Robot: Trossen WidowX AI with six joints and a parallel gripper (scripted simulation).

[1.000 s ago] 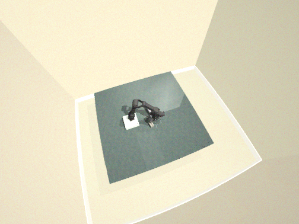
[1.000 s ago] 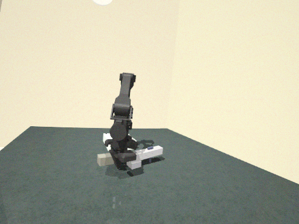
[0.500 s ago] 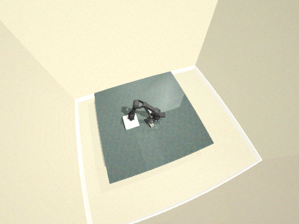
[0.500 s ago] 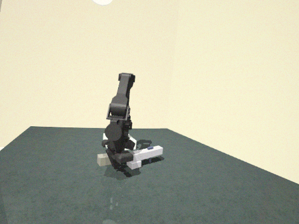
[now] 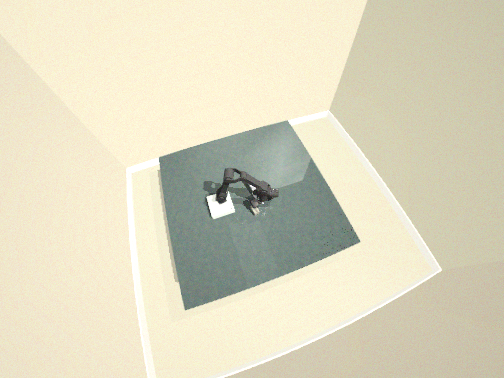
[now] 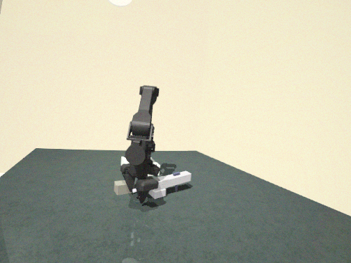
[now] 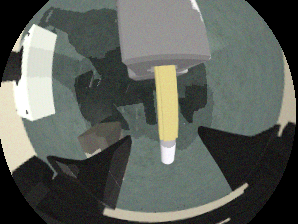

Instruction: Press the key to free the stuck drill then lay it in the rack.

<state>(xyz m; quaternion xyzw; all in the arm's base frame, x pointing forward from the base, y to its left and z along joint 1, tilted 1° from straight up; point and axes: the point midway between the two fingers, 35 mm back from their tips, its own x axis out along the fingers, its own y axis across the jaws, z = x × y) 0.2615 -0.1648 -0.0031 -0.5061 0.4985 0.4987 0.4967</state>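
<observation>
My gripper tip is 5 cm to the right of the yellow drill and 3 cm below it. From my gripper tip the other things lie so: key 18 cm to the left, 4 cm above, 1 cm behind; grey slatted rack 8 cm behind, 2 cm to the right, 1 cm above; fixture 15 cm to the left, 3 cm above.
</observation>
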